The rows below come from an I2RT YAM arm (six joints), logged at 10 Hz.
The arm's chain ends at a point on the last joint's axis. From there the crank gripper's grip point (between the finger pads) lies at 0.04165 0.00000 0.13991 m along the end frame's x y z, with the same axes.
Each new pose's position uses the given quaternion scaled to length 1; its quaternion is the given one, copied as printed.
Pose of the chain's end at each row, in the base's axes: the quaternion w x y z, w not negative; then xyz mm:
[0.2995, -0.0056, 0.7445, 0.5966, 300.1, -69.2, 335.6]
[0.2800, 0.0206, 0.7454, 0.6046, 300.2, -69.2, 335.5]
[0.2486, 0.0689, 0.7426, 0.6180, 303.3, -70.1, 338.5]
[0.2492, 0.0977, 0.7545, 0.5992, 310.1, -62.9, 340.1]
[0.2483, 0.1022, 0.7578, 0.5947, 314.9, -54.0, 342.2]
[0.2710, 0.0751, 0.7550, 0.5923, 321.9, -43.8, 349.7]
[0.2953, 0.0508, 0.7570, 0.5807, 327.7, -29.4, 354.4]
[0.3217, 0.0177, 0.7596, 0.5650, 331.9, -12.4, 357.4]
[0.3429, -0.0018, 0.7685, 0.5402, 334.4, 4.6, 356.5]
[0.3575, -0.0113, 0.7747, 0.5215, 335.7, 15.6, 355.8]
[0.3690, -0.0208, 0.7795, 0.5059, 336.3, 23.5, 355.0]
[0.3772, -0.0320, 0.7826, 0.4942, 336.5, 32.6, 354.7]
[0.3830, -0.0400, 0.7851, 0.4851, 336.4, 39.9, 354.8]
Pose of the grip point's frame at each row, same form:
[0.2995, -0.0056, 0.7445, 0.5966, 327.4, 70.1, 301.5]
[0.2800, 0.0206, 0.7454, 0.6046, 327.0, 70.7, 303.5]
[0.2486, 0.0689, 0.7426, 0.6180, 330.8, 70.6, 310.9]
[0.2492, 0.0977, 0.7545, 0.5992, 343.4, 75.4, 307.3]
[0.2483, 0.1022, 0.7578, 0.5947, 348.9, 83.8, 307.9]
[0.2710, 0.0751, 0.7550, 0.5923, 356.5, 93.7, 315.2]
[0.2953, 0.0508, 0.7570, 0.5807, 364.3, 106.9, 317.1]
[0.3217, 0.0177, 0.7596, 0.5650, 370.1, 122.4, 316.2]
[0.3429, -0.0018, 0.7685, 0.5402, 376.0, 136.3, 309.1]
[0.3575, -0.0113, 0.7747, 0.5215, 380.6, 144.6, 304.2]
[0.3690, -0.0208, 0.7795, 0.5059, 383.6, 150.2, 300.0]
[0.3772, -0.0320, 0.7826, 0.4942, 385.0, 157.6, 297.0]
[0.3830, -0.0400, 0.7851, 0.4851, 385.8, 163.6, 295.1]

